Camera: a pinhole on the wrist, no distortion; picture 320 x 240 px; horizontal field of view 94.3 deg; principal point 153.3 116.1 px. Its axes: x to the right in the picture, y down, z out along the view. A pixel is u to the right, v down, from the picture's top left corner.
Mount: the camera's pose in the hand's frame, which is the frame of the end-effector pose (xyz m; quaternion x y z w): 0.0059 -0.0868 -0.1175 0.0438 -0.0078 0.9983 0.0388
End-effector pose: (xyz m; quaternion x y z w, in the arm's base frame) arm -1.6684 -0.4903 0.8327 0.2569 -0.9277 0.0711 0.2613
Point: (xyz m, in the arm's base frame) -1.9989 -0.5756 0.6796
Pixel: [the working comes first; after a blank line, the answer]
In the camera's frame: -0.1412 -0.2027 0.4307

105 46
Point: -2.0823 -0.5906 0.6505
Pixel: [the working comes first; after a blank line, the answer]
In the camera's frame: -0.1852 -0.2375 0.5006

98 46
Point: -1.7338 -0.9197 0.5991
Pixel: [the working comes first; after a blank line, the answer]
In the camera's frame: -0.0867 0.2336 0.4728

126 189
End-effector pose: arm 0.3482 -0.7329 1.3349 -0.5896 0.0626 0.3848 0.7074
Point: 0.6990 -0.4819 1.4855
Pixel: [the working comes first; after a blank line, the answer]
In the camera's frame: -0.2692 0.2209 0.2831

12 232
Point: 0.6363 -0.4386 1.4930
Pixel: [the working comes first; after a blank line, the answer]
In the camera's frame: -0.2340 0.1891 0.3432

52 198
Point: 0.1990 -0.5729 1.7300
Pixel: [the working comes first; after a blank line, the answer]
In the camera's frame: 0.2749 0.1439 0.4096

253 168
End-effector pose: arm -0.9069 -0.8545 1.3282 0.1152 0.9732 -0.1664 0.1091
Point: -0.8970 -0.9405 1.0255
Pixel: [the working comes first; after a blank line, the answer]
In the camera's frame: 0.0013 -0.1092 0.4282

154 78
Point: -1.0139 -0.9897 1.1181
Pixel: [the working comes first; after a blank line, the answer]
In the camera's frame: -0.0924 -0.0113 0.3489

114 111
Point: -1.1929 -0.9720 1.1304
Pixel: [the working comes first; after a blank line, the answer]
In the camera's frame: -0.2684 0.0099 0.3159

27 121
